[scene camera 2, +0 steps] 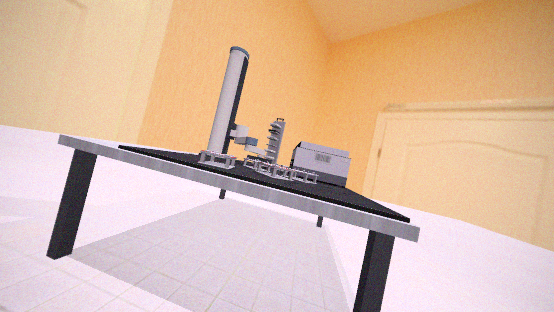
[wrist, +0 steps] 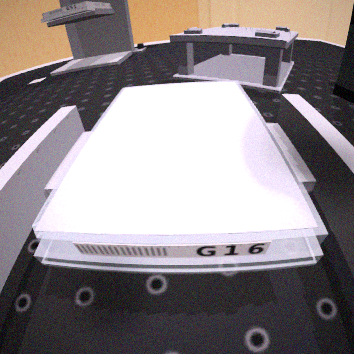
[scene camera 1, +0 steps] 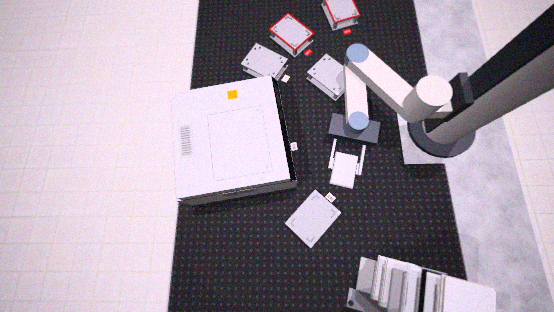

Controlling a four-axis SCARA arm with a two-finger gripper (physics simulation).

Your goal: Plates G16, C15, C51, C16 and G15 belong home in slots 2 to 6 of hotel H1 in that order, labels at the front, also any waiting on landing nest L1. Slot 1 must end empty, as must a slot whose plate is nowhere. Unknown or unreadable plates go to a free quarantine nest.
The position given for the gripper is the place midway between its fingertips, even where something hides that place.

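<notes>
Visible in the scene is the gripper (scene camera 1: 344, 171), and the wrist view likewise takes in the gripper (wrist: 176, 114).
</notes>
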